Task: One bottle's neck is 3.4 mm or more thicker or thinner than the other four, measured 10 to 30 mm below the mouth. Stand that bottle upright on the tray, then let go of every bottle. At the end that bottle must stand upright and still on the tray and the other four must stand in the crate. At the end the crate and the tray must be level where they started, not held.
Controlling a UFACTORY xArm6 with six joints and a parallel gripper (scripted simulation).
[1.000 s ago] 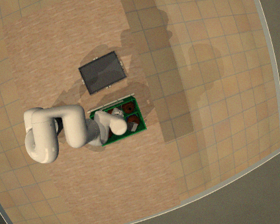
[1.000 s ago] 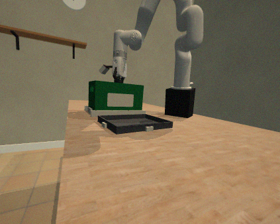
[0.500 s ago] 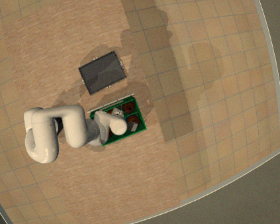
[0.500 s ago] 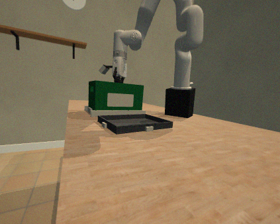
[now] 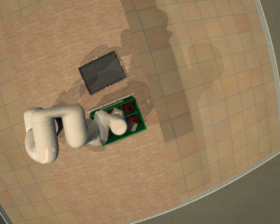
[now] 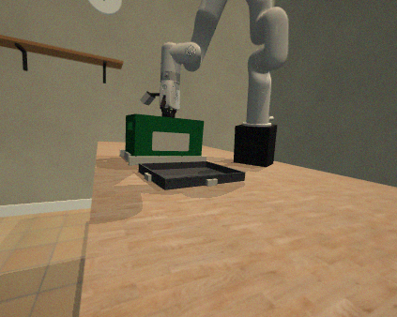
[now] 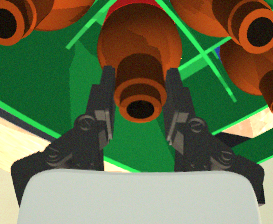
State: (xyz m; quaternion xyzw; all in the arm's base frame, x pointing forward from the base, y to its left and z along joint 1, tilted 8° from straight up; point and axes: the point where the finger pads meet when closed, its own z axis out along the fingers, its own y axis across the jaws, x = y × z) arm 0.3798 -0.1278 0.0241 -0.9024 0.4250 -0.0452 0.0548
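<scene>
My gripper is now 7 cm above the brown bottle. Also, from my hand: tray: 4 cm ahead, 25 cm to the left, 15 cm below; then green crate: 4 cm to the right, 7 cm below.
</scene>
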